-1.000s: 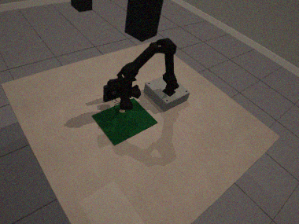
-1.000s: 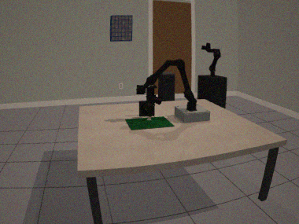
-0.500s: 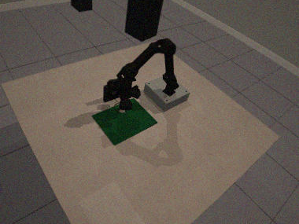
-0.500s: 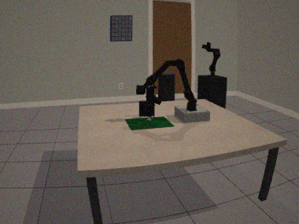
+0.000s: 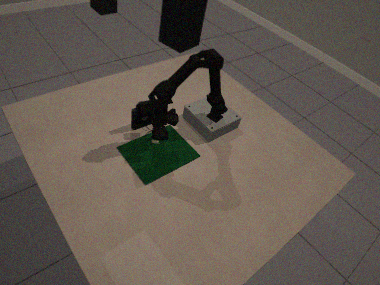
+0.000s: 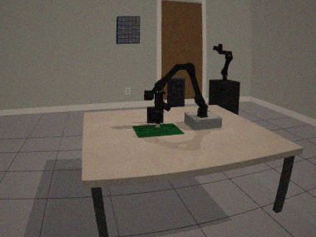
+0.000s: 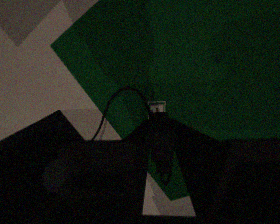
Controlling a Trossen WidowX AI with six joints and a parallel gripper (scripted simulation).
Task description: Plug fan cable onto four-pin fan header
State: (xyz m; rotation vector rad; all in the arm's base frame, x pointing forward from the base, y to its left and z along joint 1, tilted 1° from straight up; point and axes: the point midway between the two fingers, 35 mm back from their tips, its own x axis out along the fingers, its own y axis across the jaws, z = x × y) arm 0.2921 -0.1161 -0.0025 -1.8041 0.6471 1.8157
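My gripper tip is 4 cm above the pale four-pin fan header, 1 cm to the left of it and 1 cm short of it. The rest, counted from my gripper tip: green board 5 cm to the left, 5 cm below, 4 cm ahead; black fan 12 cm to the right, 3 cm behind, 2 cm above; dark plug 1 cm to the right, 1 cm ahead, 1 cm above.
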